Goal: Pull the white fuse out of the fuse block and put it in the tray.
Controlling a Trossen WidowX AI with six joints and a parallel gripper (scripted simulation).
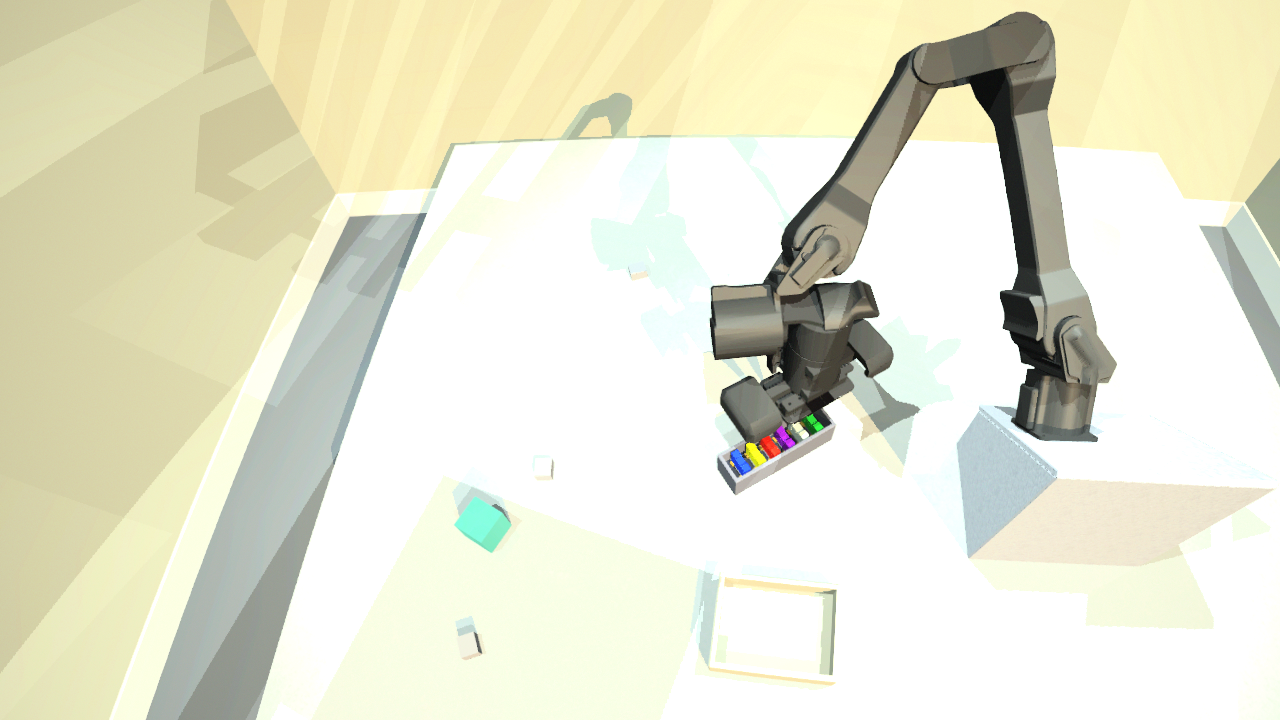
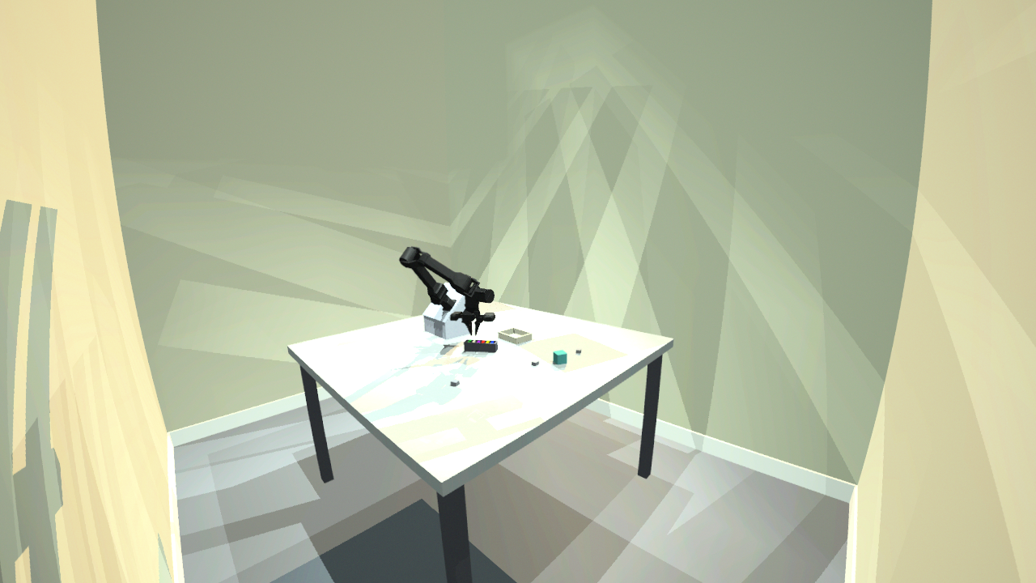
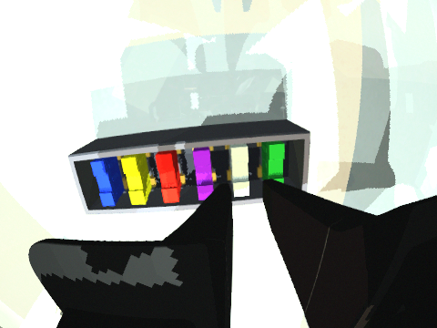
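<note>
Now: gripper tip 40 mm above the white fuse. Round my gripper tip: green fuse 20 mm behind, 10 mm to the right, 40 mm below; then purple fuse 20 mm ahead, 10 mm to the left, 40 mm below; then red fuse 30 mm ahead, 20 mm to the left, 40 mm below.
</note>
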